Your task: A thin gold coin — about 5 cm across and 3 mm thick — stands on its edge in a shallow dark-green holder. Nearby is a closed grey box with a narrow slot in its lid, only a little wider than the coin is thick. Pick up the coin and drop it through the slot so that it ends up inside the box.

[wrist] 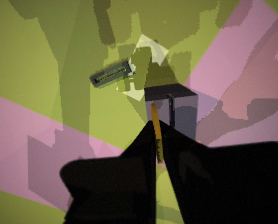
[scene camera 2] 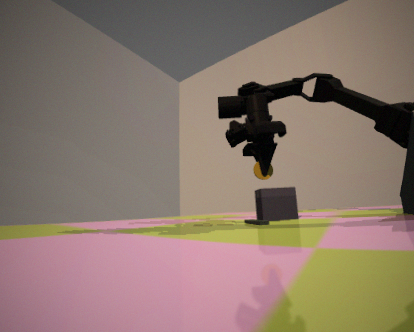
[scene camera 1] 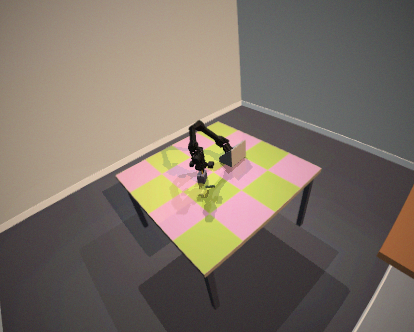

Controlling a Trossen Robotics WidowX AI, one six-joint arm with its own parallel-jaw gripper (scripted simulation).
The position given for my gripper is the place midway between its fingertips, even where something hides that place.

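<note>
A coin is held by my gripper (scene camera 2: 264, 175), and the gripper also appears at (wrist: 154, 124).
</note>
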